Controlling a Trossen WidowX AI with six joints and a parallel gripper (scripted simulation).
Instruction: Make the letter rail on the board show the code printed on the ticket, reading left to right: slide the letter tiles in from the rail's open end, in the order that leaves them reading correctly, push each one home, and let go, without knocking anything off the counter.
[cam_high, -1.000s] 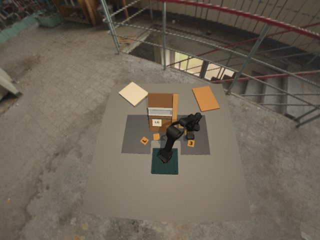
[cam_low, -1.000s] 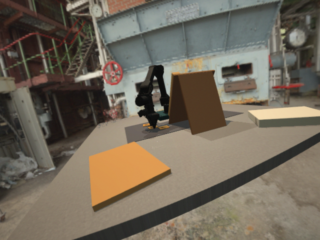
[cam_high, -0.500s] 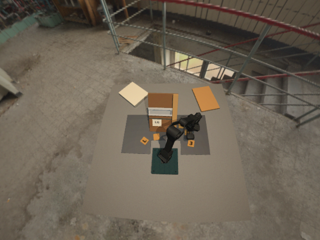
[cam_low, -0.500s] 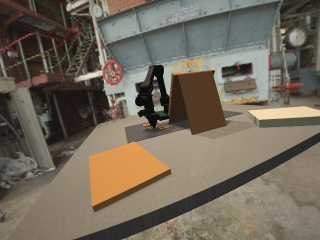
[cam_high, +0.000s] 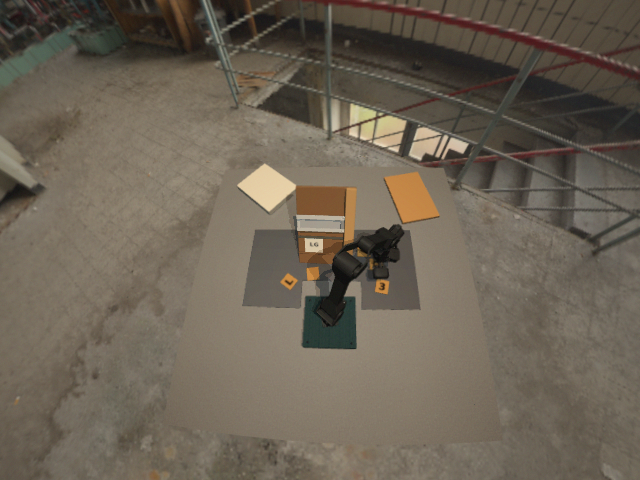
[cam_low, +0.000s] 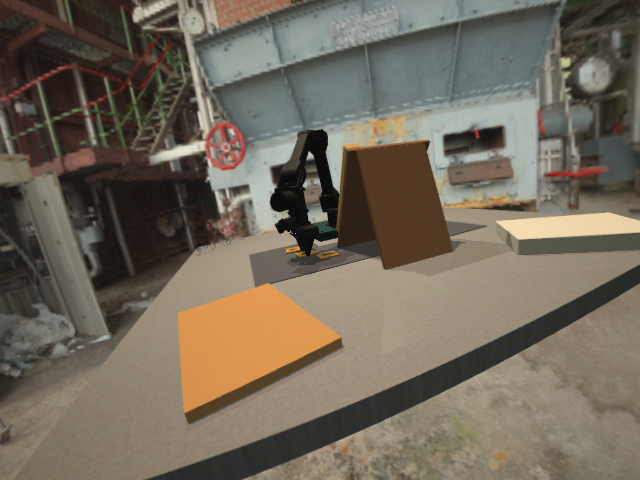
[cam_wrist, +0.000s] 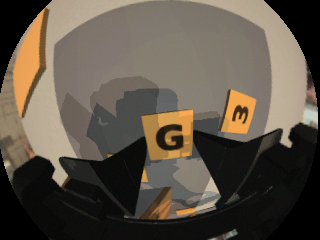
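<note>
The 7 tile is 70 mm ahead of my gripper tip and 40 mm to the left of it. From my gripper tip the other things lie so: orange tile marked g: right at my gripper tip; then dark mat: 210 mm to the left; then 3 tile: 110 mm behind.
</note>
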